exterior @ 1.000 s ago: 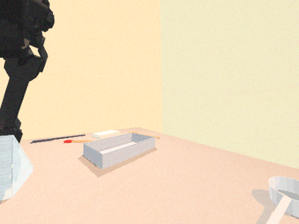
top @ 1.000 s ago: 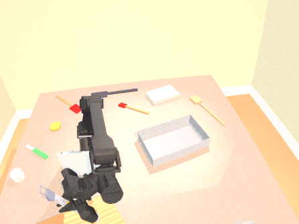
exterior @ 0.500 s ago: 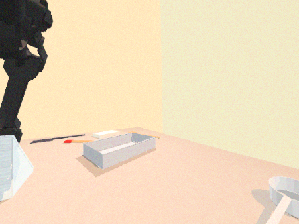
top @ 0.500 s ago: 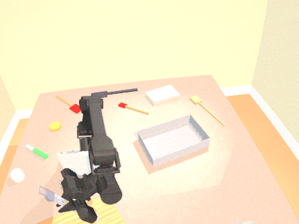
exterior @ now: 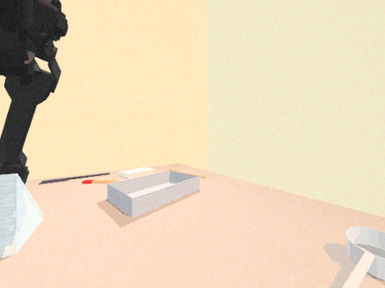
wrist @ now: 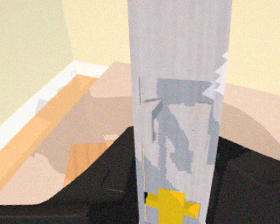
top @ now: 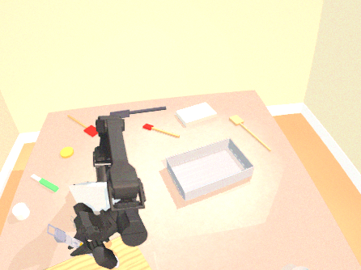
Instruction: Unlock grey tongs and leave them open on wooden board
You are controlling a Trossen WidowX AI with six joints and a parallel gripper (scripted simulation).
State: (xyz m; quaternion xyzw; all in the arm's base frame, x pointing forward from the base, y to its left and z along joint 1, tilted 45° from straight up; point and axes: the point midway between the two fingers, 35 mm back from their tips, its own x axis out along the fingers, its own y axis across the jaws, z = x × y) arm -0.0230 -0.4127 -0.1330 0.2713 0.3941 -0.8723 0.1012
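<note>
Right now my gripper tip is 3 cm short of the yellow lock mark and 1 cm to the right of it. From my gripper tip the other things lie so: wooden board 23 cm below; then yellow disc 66 cm to the left, 23 cm below, 18 cm behind; then roasting tin 46 cm ahead, 42 cm to the left, 21 cm below.
</note>
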